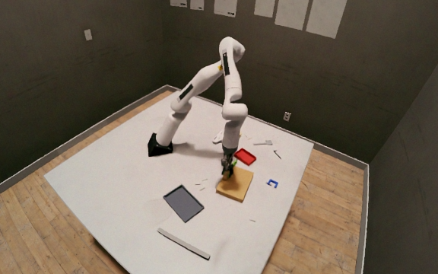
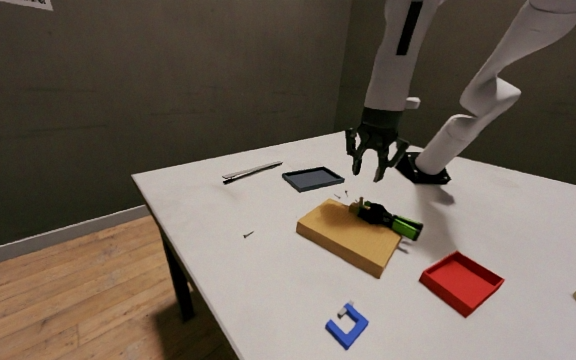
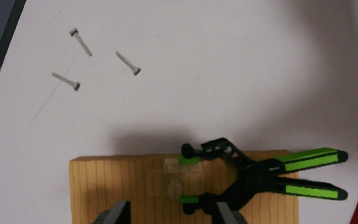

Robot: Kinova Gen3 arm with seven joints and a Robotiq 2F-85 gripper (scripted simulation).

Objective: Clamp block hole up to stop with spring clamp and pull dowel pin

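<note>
Now: hand 9 cm above the dowel pin. From my hand the other things lie so: grey tray (26 cm to the right, 14 cm below, 5 cm behind); then red tray (22 cm to the left, 14 cm below, 4 cm behind); then small wooden block (11 cm below).
</note>
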